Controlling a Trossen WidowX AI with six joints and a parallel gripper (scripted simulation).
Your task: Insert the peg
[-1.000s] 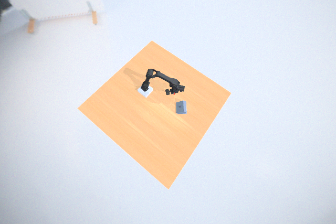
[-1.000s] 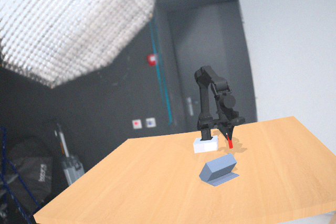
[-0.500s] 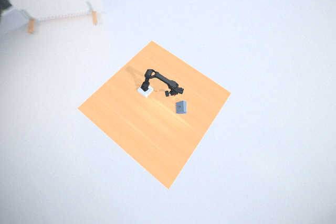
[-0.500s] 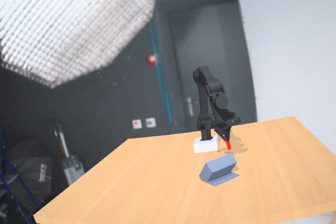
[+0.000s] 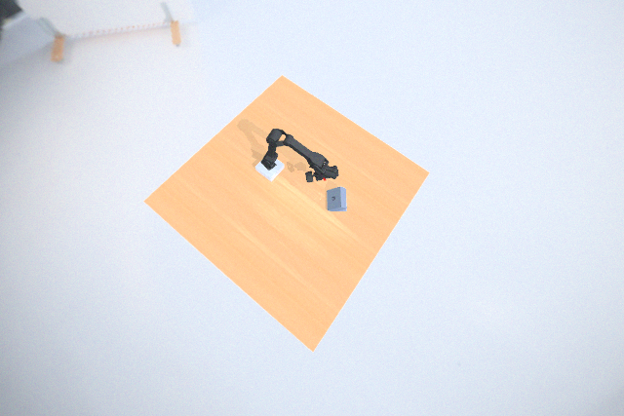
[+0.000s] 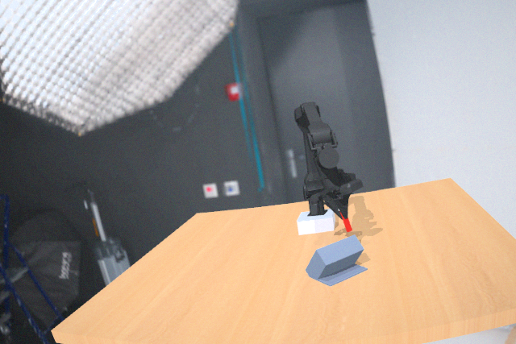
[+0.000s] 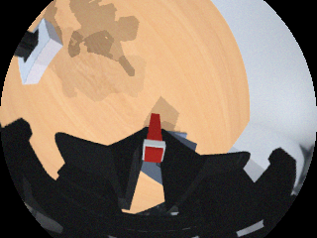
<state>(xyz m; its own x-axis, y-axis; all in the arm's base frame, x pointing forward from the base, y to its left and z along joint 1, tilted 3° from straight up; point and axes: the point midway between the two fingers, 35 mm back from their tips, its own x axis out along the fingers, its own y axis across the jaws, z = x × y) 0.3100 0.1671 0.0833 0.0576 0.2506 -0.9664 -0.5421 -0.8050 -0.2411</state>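
Now: the grey-blue sloped panel 13 cm ahead of my gripper tip, 1 cm to the right of it and 8 cm below it. Round my gripper tip: red peg (2 cm above).
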